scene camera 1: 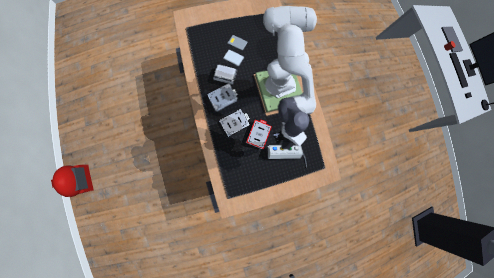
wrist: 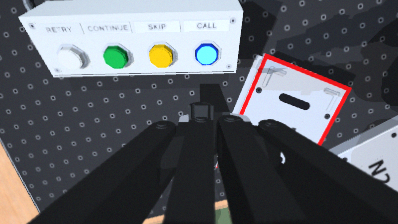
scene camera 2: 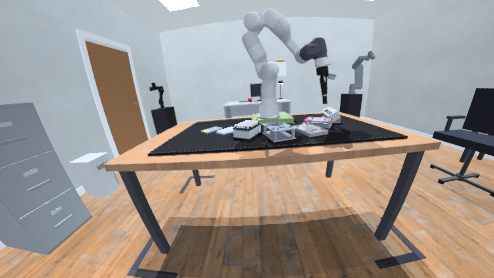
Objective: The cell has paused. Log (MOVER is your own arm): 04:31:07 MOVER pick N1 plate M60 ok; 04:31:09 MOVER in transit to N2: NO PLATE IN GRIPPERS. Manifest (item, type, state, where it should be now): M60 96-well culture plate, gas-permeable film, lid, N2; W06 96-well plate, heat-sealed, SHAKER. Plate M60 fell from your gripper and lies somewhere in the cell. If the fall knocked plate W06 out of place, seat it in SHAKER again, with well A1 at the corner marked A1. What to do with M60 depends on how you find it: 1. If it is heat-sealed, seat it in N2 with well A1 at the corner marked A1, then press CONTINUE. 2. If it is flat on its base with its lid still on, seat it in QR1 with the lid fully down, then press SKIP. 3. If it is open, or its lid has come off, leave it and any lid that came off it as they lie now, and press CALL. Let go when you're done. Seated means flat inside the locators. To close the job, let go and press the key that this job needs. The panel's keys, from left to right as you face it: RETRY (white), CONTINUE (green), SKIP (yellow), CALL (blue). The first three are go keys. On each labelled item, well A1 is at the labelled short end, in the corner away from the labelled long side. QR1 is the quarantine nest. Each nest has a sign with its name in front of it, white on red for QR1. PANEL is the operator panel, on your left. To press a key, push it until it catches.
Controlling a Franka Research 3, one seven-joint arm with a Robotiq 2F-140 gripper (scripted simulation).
Labels:
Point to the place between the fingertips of my gripper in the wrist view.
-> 209, 99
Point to an operator panel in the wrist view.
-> At 91, 35

